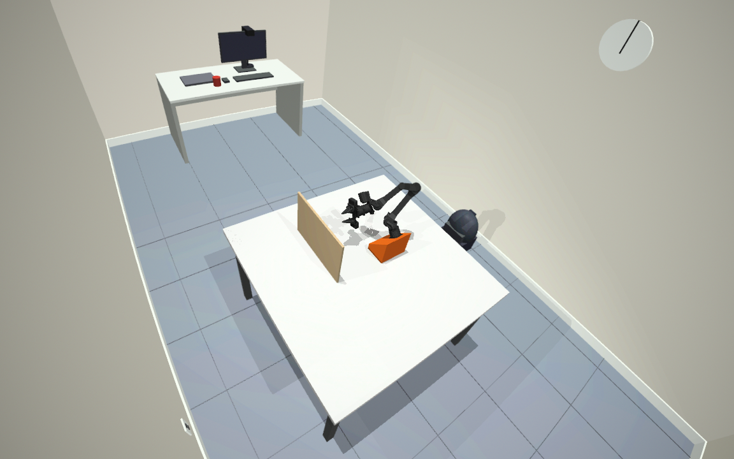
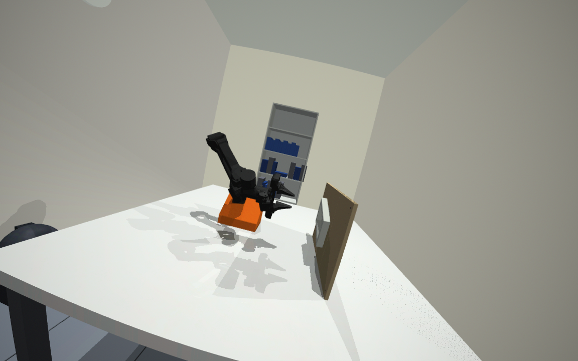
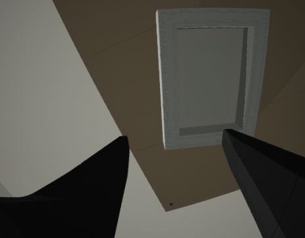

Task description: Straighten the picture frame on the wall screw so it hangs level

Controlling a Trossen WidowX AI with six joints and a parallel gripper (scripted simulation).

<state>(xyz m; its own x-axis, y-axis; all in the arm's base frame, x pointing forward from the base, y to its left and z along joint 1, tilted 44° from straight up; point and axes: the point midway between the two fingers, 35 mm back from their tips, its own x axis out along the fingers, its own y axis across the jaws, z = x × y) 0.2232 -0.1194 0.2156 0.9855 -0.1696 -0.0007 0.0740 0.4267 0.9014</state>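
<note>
Now: the pale grey picture frame 150 mm ahead of my gripper tip and 60 mm below it. Round my gripper tip: wall panel 160 mm ahead, 10 mm to the right, 70 mm below.
</note>
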